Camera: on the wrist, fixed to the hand. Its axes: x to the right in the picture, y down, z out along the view.
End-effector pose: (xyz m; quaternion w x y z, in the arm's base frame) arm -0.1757 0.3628 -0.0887 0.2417 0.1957 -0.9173 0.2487
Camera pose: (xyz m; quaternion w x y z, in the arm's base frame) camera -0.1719 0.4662 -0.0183 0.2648 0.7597 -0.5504 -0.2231
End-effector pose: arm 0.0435 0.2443 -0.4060 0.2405 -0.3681 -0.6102 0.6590
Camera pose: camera 0.1316 0.3146 -0.4606 0.4744 0.2193 -0.8327 0.1830
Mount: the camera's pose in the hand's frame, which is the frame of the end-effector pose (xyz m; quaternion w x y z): 0.0103 0.0554 -0.1118 0.6621 -0.2097 -0.1227 -0.7089
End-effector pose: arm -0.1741 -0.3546 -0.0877 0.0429 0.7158 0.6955 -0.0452
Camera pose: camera -0.1179 -0.3321 0.0219 0.2318 -0.0337 0.9722 -0.0023
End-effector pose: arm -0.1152 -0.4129 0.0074 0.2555 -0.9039 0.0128 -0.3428
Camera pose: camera -0.1689 -0.5138 0.0586 0.2618 0.7032 0.5918 0.2945
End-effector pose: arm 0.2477 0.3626 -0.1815 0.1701 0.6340 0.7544 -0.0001
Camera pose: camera 0.2706 0.4074 -0.0669 0.3381 -0.1507 0.9281 -0.0402
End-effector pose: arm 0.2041 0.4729 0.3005 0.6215 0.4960 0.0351 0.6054
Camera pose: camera 0.0950 0.5327 0.2862 0.9490 0.2475 0.1716 -0.0932
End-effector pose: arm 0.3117 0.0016 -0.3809 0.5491 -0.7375 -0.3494 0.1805
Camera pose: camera 0.4090 -0.0760 -0.3944 0.2940 -0.3336 -0.8594 -0.2525
